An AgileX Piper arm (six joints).
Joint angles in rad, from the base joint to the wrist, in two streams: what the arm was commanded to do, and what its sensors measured. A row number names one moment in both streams.
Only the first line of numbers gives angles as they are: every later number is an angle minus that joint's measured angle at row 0.
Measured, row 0:
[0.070 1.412 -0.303 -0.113 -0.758 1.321]
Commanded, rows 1 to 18:
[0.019 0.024 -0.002 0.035 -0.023 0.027]
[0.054 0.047 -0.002 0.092 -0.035 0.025]
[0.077 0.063 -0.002 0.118 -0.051 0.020]
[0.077 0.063 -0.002 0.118 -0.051 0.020]
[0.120 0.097 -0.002 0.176 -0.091 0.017]
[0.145 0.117 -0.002 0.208 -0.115 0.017]
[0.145 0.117 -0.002 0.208 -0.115 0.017]
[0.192 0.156 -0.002 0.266 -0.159 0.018]
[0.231 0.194 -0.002 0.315 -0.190 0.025]
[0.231 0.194 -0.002 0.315 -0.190 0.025]
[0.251 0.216 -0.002 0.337 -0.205 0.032]
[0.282 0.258 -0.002 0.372 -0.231 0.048]
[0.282 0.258 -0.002 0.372 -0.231 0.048]
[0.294 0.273 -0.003 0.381 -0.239 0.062]
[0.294 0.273 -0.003 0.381 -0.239 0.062]
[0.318 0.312 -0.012 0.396 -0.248 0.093]
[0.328 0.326 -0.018 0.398 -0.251 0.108]
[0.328 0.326 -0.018 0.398 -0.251 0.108]
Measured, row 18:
[0.313 0.309 -0.006 0.384 -0.230 0.082]
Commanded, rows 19 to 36:
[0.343 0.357 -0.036 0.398 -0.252 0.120]
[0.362 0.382 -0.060 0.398 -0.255 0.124]
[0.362 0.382 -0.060 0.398 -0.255 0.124]
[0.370 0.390 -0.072 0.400 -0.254 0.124]
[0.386 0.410 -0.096 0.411 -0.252 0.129]
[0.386 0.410 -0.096 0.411 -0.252 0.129]
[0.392 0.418 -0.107 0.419 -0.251 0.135]
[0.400 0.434 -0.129 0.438 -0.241 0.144]
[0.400 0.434 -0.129 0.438 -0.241 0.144]
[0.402 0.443 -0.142 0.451 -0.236 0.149]
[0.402 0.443 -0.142 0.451 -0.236 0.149]
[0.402 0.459 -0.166 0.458 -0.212 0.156]
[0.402 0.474 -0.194 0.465 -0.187 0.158]
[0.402 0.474 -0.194 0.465 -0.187 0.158]
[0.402 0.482 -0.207 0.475 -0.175 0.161]
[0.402 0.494 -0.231 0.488 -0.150 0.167]
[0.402 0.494 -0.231 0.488 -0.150 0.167]
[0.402 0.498 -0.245 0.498 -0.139 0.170]
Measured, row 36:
[0.399 0.487 -0.209 0.479 -0.173 0.157]
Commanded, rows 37 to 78:
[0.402 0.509 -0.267 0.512 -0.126 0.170]
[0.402 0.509 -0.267 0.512 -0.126 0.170]
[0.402 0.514 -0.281 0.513 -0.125 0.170]
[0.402 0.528 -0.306 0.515 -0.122 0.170]
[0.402 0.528 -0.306 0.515 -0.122 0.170]
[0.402 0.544 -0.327 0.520 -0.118 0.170]
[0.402 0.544 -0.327 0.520 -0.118 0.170]
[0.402 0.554 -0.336 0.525 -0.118 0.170]
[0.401 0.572 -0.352 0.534 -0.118 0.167]
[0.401 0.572 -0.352 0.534 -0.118 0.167]
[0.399 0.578 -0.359 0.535 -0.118 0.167]
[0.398 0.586 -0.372 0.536 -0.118 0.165]
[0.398 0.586 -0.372 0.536 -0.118 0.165]
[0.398 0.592 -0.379 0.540 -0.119 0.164]
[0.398 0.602 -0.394 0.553 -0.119 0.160]
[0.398 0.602 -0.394 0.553 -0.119 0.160]
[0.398 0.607 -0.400 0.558 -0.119 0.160]
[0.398 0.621 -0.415 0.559 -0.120 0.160]
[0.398 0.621 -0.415 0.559 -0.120 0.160]
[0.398 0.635 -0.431 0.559 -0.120 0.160]
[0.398 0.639 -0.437 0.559 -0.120 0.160]
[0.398 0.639 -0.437 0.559 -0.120 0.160]
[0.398 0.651 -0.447 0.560 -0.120 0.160]
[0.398 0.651 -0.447 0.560 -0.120 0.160]
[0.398 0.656 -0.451 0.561 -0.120 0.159]
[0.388 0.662 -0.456 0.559 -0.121 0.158]
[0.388 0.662 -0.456 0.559 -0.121 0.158]
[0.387 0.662 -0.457 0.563 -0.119 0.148]
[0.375 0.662 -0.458 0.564 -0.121 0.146]
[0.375 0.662 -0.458 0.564 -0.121 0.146]
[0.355 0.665 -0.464 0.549 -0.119 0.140]
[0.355 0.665 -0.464 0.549 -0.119 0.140]
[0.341 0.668 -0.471 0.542 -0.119 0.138]
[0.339 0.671 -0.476 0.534 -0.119 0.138]
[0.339 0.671 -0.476 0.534 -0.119 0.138]
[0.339 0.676 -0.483 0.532 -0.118 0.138]
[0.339 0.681 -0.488 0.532 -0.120 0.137]
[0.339 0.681 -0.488 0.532 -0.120 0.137]
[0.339 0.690 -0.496 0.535 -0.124 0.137]
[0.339 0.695 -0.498 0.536 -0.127 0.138]
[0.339 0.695 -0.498 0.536 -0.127 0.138]
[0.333 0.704 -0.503 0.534 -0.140 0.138]
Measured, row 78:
[0.345 0.696 -0.483 0.544 -0.104 0.152]
